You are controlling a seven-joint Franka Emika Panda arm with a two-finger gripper.
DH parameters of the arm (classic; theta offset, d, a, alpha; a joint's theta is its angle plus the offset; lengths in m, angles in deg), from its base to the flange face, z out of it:
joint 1: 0 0.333 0 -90
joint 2: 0 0 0 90
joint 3: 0 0.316 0.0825 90
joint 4: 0 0 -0.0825 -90
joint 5: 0 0.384 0 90
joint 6: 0 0 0.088 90
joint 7: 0 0.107 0 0
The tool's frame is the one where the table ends.
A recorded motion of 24 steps. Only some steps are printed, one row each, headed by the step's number.
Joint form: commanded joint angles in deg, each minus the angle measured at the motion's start. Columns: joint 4, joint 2, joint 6, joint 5, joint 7, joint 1, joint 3.
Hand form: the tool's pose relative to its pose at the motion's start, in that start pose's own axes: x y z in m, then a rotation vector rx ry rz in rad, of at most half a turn. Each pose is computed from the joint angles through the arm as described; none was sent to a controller.
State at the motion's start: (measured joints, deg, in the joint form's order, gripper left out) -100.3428 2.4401 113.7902 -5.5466 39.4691 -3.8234 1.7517
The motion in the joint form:
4: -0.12 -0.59 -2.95 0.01 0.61 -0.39 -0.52
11: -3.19 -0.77 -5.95 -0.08 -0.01 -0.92 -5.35
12: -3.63 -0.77 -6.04 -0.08 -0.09 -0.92 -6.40
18: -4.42 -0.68 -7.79 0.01 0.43 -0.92 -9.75
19: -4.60 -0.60 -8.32 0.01 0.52 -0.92 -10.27
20: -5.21 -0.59 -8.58 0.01 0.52 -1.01 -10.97
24: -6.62 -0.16 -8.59 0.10 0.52 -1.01 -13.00
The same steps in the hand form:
4: 0.0002 0.0122 -0.0002 -0.0313 -0.0323 0.0269
11: 0.0146 0.0658 0.0303 -0.1114 -0.1105 0.1033
12: 0.0180 0.0756 0.0345 -0.1197 -0.1178 0.1194
18: 0.0274 0.1079 0.0452 -0.1546 -0.1549 0.1860
19: 0.0280 0.1133 0.0482 -0.1639 -0.1661 0.1963
20: 0.0284 0.1215 0.0535 -0.1741 -0.1790 0.2092
24: 0.0307 0.1413 0.0691 -0.1955 -0.2065 0.2425

